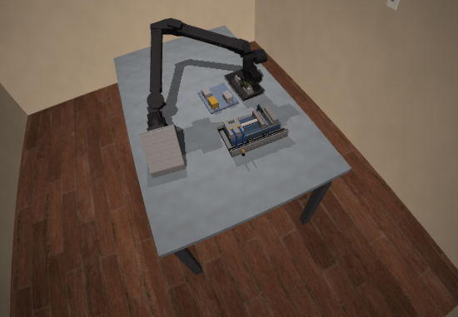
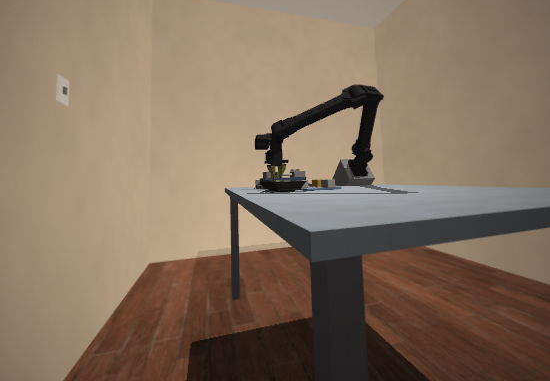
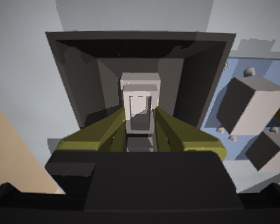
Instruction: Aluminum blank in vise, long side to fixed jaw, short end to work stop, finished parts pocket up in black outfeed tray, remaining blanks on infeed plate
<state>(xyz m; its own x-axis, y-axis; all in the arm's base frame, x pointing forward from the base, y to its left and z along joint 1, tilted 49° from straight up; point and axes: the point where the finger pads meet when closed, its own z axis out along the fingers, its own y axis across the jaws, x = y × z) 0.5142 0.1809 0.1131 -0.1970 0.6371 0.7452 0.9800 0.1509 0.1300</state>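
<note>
Now: the yellow brass blank 21 cm behind my hand, 4 cm to the right of it and 2 cm below it. From my hand the other things lie so: blue vise base: 8 cm behind, 28 cm to the right, 1 cm below.
</note>
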